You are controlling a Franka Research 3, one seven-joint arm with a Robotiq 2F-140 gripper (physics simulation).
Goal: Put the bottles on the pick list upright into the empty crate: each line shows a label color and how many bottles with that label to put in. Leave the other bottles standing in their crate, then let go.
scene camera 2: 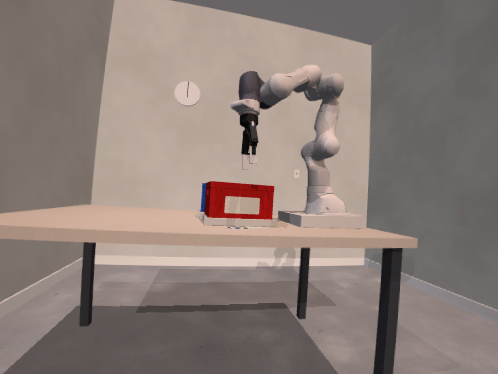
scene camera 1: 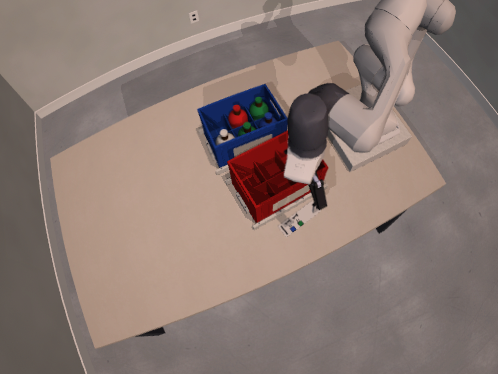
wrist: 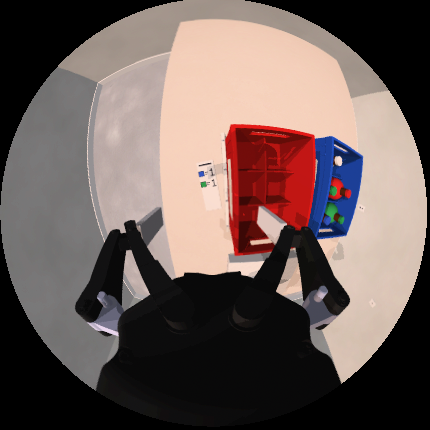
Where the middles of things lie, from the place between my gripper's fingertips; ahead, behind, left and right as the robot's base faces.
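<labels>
There is the pick list [wrist: 205,169], and when I compare its place with that of my hand, I find it 1 cm to the left of my hand and 24 cm below it.
</labels>
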